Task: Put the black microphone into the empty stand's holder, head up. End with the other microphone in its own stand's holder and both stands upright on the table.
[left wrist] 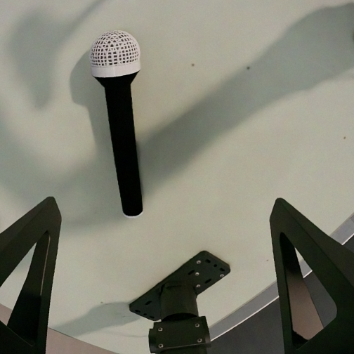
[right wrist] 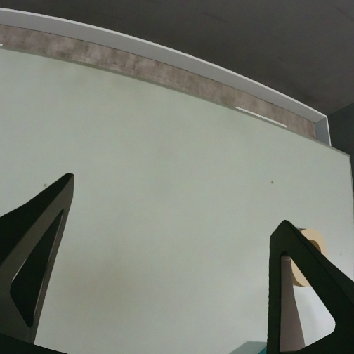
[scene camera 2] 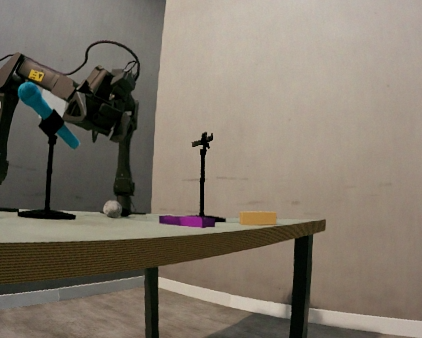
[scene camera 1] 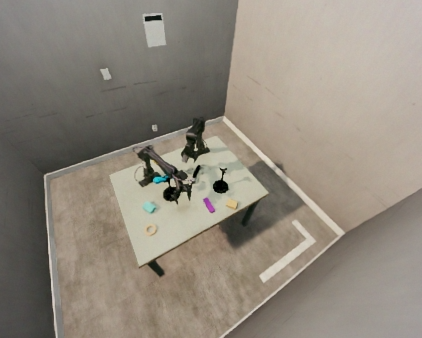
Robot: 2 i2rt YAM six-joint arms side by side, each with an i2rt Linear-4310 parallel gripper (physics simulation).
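Places are measured from the left arm's base along level axes (x ahead, y left, z up), in metres.
Pixels of known places: left gripper, between the fingertips: (scene camera 2: pixel 107 143) (scene camera 1: pixel 188 161); right gripper, between the fingertips: (scene camera 2: pixel 105 128) (scene camera 1: pixel 183 202); left arm's base, origin of its link: (scene camera 1: pixel 200 152); right arm's base, origin of its link: (scene camera 1: pixel 149 179).
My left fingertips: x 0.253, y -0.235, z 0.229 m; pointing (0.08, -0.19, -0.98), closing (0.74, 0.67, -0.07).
Observation:
For each thing: its top centre in the pictures, then the offset to it from my left fingertips.
- black microphone, centre of its top: (scene camera 2: pixel 119 200) (scene camera 1: pixel 195 171) 0.002 m back, 0.058 m left, 0.177 m down
- purple block, centre of its top: (scene camera 2: pixel 185 216) (scene camera 1: pixel 209 204) 0.341 m ahead, 0.025 m left, 0.209 m down
- yellow block, centre of its top: (scene camera 2: pixel 257 211) (scene camera 1: pixel 232 203) 0.420 m ahead, 0.203 m left, 0.197 m down
- teal block, centre of its top: (scene camera 1: pixel 148 206) 0.148 m ahead, 0.428 m right, 0.189 m down
- tan ring, centre of its top: (scene camera 1: pixel 150 229) 0.327 m ahead, 0.472 m right, 0.213 m down
The black microphone (scene camera 1: pixel 197 171) (left wrist: pixel 125 145) lies on the table; its pale mesh head (scene camera 2: pixel 112 208) points away from the left fingers in the left wrist view. The empty black stand (scene camera 1: pixel 220 187) (scene camera 2: pixel 202 180) stands upright with its holder on top. The blue microphone (scene camera 1: pixel 160 179) (scene camera 2: pixel 35 97) sits tilted, head up, in the holder of its own upright stand (scene camera 1: pixel 170 194) (scene camera 2: pixel 49 175). My left gripper (scene camera 1: pixel 186 158) (left wrist: pixel 163 208) is open and empty above the table, near the microphone's tail end. My right gripper (scene camera 1: pixel 183 201) (right wrist: pixel 181 208) is open and empty, close to the blue microphone's stand.
A purple block (scene camera 1: pixel 209 205) (scene camera 2: pixel 186 221) and a yellow block (scene camera 1: pixel 231 204) (scene camera 2: pixel 258 218) lie near the table's front edge. A teal block (scene camera 1: pixel 149 207) and a tan ring (scene camera 1: pixel 150 230) (right wrist: pixel 301 283) lie at the left. The right arm reaches over the blue microphone's stand.

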